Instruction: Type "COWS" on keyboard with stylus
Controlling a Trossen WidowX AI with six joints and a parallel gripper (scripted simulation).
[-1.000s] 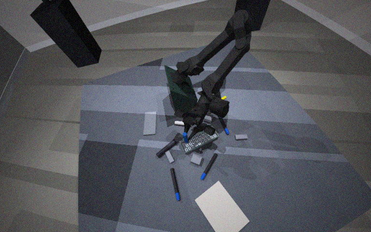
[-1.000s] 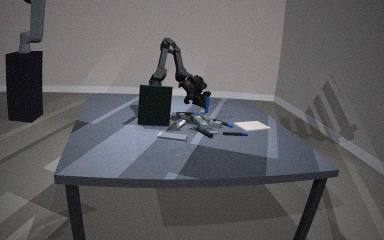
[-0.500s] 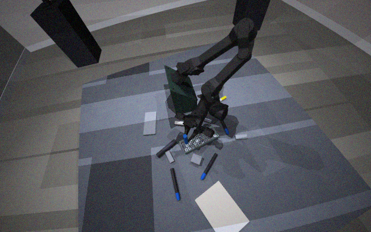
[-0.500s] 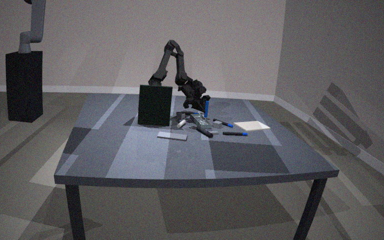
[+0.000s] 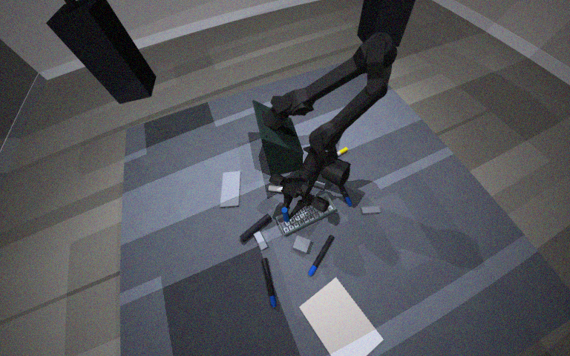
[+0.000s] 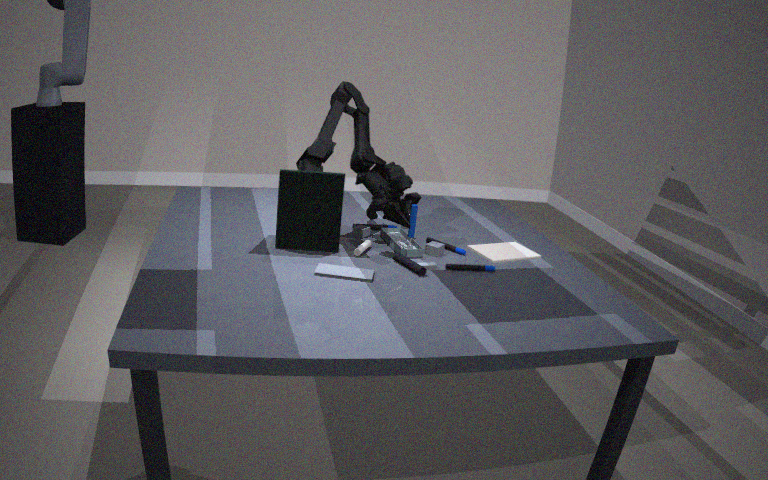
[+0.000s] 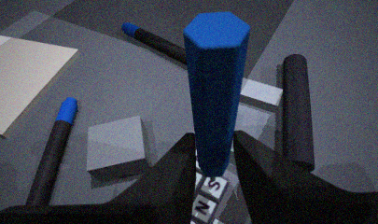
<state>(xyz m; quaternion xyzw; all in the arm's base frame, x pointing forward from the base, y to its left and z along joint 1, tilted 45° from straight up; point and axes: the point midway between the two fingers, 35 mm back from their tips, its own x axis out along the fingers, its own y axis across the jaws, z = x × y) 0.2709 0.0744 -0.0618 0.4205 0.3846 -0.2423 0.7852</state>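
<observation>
Now: gripper tip 7 cm above the B key, 4 cm to the right of it and 1 cm past it. From my gripper tip the other things lie so: J key 7 cm below, 5 cm to the left, 2 cm behind; blue stylus 2 cm below; dark cylinder 11 cm to the right, 7 cm below, 1 cm behind.
</observation>
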